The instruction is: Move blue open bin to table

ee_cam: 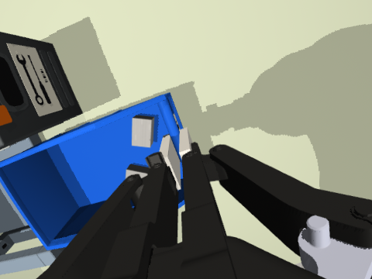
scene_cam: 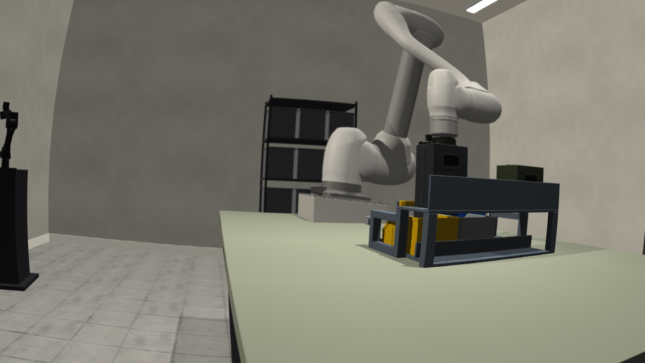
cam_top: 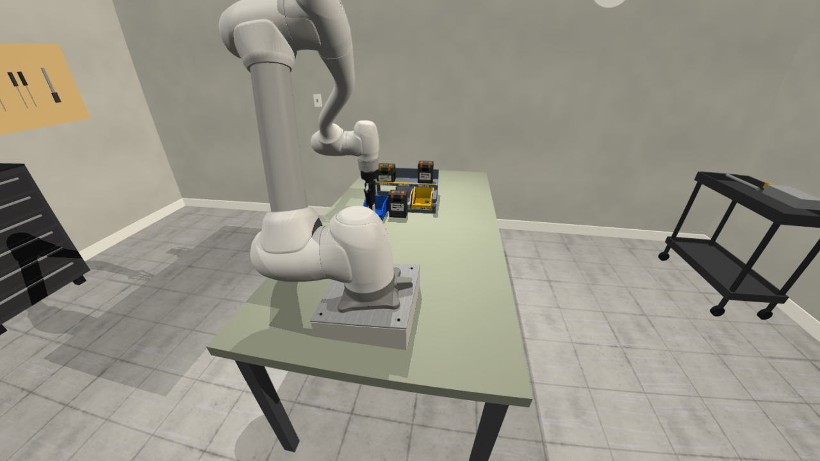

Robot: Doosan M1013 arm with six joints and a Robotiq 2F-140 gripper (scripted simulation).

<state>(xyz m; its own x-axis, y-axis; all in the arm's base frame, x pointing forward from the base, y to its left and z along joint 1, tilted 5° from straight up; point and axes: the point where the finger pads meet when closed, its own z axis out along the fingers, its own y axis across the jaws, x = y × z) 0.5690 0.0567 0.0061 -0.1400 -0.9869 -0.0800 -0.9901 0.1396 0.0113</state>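
The blue open bin is 80 mm ahead of my hand, 20 mm below it and 10 mm to the right of it. The rest, counted from my hand: yellow bin 260 mm to the right, 240 mm ahead, 40 mm below; grey bin 250 mm ahead, 150 mm to the right, 40 mm below.
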